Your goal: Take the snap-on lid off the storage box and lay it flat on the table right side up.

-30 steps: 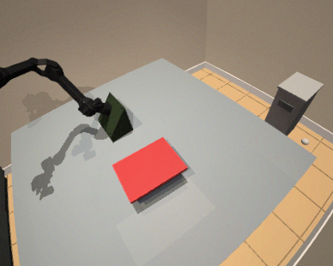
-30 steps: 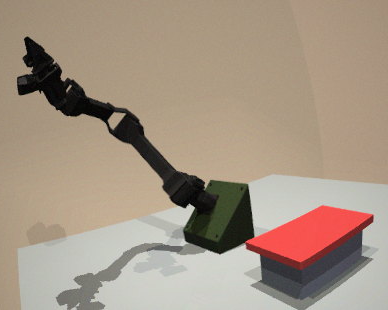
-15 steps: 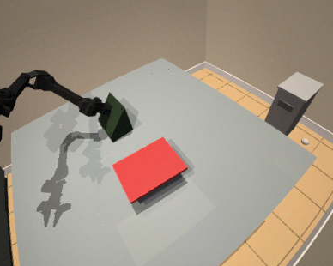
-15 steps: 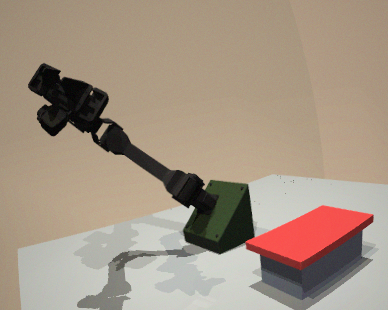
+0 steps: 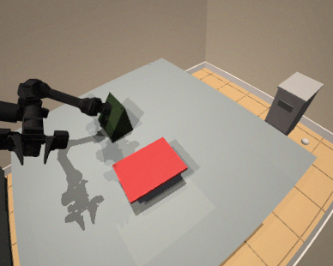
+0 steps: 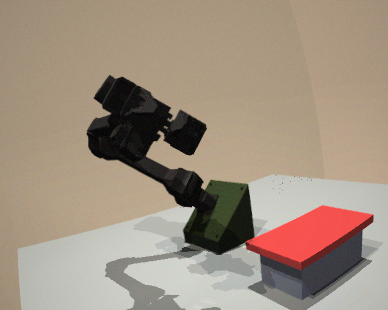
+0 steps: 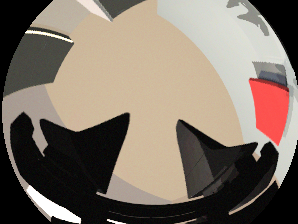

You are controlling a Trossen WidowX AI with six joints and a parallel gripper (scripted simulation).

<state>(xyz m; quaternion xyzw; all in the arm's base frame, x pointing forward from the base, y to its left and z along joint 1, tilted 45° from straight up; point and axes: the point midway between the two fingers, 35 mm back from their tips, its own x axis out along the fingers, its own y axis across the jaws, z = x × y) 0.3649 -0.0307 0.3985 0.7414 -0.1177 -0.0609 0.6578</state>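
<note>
Right now my gripper tip is 280 mm above the red lid, 260 mm to the right of it and 50 mm short of it. From my gripper tip the other things lie so: storage box: 330 mm below, 260 mm to the left, 50 mm ahead.
</note>
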